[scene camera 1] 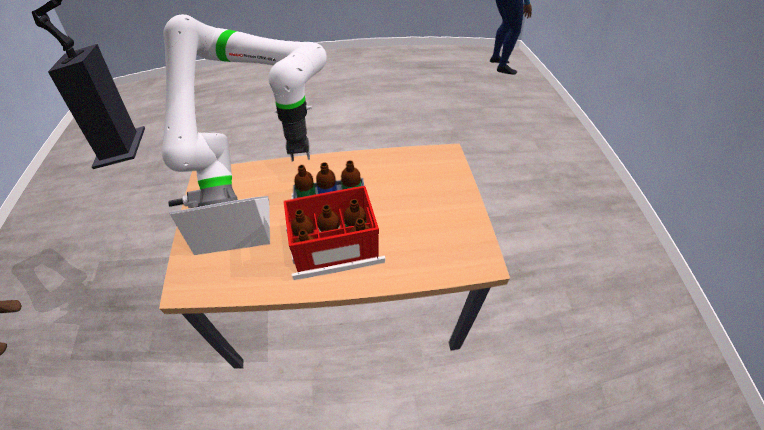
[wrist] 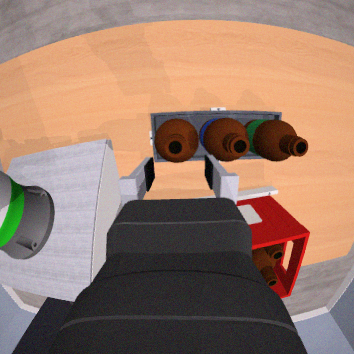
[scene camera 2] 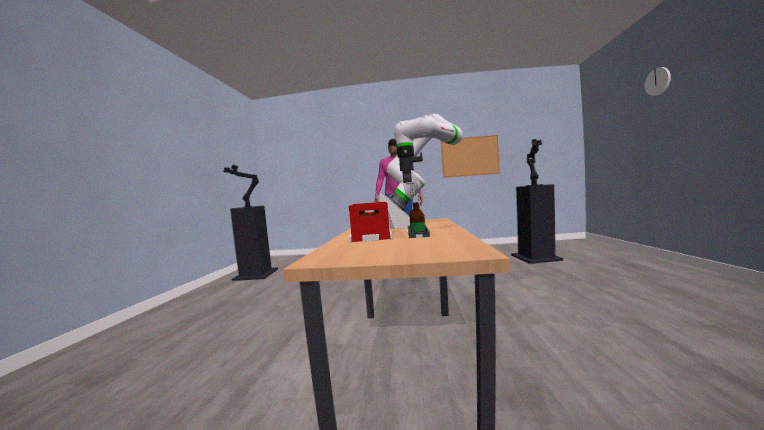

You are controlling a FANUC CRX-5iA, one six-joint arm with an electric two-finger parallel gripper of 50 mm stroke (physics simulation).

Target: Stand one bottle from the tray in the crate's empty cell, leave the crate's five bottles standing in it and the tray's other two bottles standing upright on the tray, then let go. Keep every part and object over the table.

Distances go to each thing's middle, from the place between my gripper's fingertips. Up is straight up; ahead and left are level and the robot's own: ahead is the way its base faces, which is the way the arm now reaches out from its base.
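The blue-label bottle (wrist: 225,138) is 80 mm ahead of my hand and 130 mm below it. Counting from my hand again, there's the grey tray (wrist: 196,120), 80 mm ahead of it and 210 mm below it, and the green-label bottle (wrist: 273,139), which is 10 mm to the right of it, 130 mm below it and 170 mm ahead of it.
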